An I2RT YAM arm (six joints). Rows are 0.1 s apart.
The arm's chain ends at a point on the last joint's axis. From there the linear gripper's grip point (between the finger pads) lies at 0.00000 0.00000 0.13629 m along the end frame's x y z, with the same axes.
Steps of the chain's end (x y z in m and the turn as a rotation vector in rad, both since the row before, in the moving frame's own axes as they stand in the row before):
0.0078, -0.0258, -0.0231, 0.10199, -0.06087, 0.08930
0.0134, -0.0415, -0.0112, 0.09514, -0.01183, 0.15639
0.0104, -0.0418, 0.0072, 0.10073, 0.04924, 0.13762
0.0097, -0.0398, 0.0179, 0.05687, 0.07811, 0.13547
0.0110, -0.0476, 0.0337, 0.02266, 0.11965, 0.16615
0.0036, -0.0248, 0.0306, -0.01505, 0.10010, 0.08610
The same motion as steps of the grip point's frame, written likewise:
0.0002, -0.0400, -0.0241, 0.10199, -0.06087, 0.08930
0.0128, -0.0545, -0.0118, 0.09514, -0.01183, 0.15639
0.0180, -0.0550, 0.0063, 0.10073, 0.04924, 0.13762
0.0208, -0.0468, 0.0173, 0.05687, 0.07811, 0.13547
0.0274, -0.0493, 0.0327, 0.02266, 0.11965, 0.16615
0.0171, -0.0222, 0.0299, -0.01505, 0.10010, 0.08610

